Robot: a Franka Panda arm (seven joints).
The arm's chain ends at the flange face. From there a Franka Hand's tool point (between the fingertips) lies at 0.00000 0.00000 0.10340 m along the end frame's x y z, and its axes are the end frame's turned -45 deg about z.
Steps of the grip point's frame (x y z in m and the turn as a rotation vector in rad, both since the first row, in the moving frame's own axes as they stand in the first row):
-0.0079 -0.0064 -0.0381 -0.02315 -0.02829 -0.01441
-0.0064 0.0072 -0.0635 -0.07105 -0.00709 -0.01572
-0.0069 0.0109 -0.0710 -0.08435 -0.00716 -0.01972
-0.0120 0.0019 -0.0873 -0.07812 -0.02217 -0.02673
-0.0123 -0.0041 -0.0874 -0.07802 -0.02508 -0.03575
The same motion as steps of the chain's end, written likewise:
-0.0098 -0.0027 -0.0380 -0.03637 -0.00363 -0.01441
-0.0042 0.0039 -0.0632 -0.05525 0.04523 -0.01572
-0.0029 0.0060 -0.0706 -0.06471 0.05458 -0.01972
-0.0113 0.0026 -0.0870 -0.07092 0.03956 -0.02673
-0.0156 -0.0017 -0.0871 -0.07290 0.03743 -0.03575

